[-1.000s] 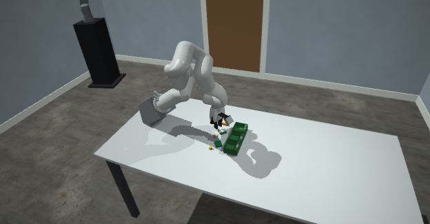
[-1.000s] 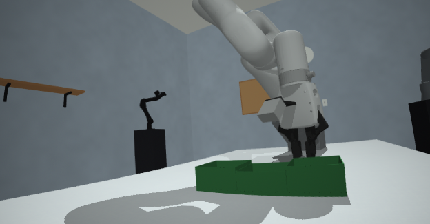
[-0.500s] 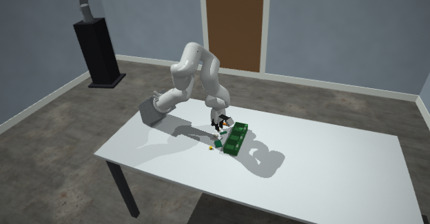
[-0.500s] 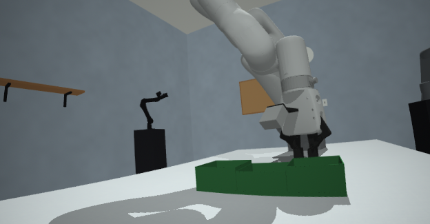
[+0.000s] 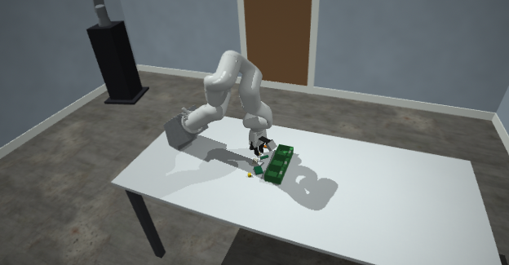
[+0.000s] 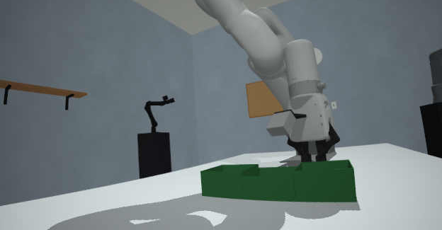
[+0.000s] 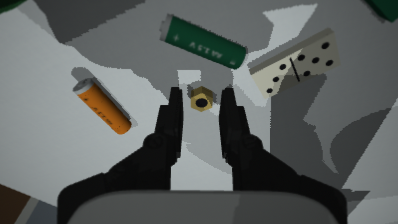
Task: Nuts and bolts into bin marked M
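Right now the brass nut is 20 mm below my hand. Also, from my hand: white domino 60 mm to the right, 20 mm below, 10 mm behind; green battery 40 mm ahead, 30 mm to the right, 20 mm below; orange battery 60 mm to the left, 40 mm ahead, 20 mm below.
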